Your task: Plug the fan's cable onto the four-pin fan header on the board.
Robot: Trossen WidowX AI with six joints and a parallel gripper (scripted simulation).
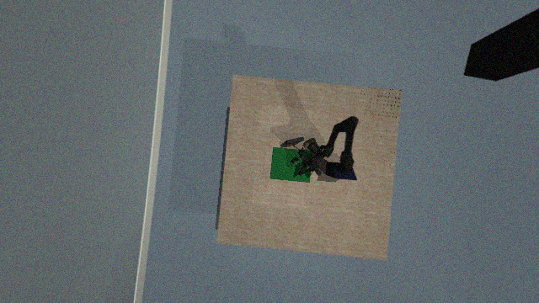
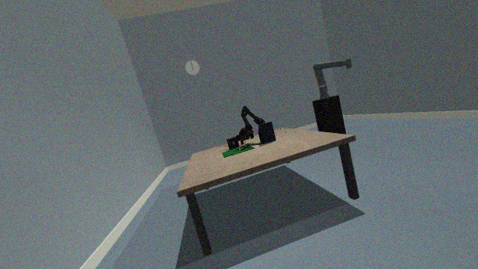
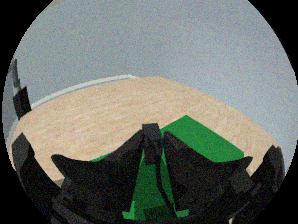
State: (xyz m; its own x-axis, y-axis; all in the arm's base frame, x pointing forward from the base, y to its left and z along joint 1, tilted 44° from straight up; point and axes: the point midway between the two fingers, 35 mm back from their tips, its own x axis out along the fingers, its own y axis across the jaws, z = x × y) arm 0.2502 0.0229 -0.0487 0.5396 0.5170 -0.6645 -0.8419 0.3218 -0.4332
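Now: the white fan header 10 cm below my gripper tip, 7 cm to the right of it and 4 cm ahead of it. From my gripper tip the other things lie so: green board: 11 cm below, 7 cm ahead, 4 cm to the right; then dark fan: 21 cm to the right, 9 cm ahead, 4 cm below; then dark plug: 2 cm below.
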